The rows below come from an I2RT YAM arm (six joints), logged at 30 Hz.
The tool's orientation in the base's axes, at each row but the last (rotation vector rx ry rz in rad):
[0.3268, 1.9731, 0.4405]
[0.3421, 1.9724, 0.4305]
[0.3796, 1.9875, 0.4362]
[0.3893, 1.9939, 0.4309]
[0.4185, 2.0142, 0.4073]
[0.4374, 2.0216, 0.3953]
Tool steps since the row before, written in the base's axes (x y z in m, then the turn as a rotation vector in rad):
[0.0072, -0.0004, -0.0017, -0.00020, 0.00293, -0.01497]
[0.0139, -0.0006, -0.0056, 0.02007, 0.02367, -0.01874]
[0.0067, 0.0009, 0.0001, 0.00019, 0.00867, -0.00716]
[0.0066, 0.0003, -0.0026, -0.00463, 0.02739, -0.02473]
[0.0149, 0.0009, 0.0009, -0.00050, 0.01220, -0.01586]
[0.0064, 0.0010, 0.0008, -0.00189, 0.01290, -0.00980]
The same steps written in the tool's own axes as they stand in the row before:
[-0.0018, -0.0009, 0.0071, 0.01336, -0.00403, 0.00615]
[-0.0016, -0.0024, 0.0147, 0.01666, 0.01382, 0.02908]
[-0.0026, 0.0013, 0.0061, 0.00941, 0.00439, 0.00433]
[-0.0007, -0.0004, 0.0071, 0.03363, 0.01244, 0.00986]
[-0.0069, 0.0030, 0.0129, 0.01803, 0.00354, 0.00794]
[-0.0030, 0.0021, 0.0054, 0.01432, 0.00669, 0.00401]

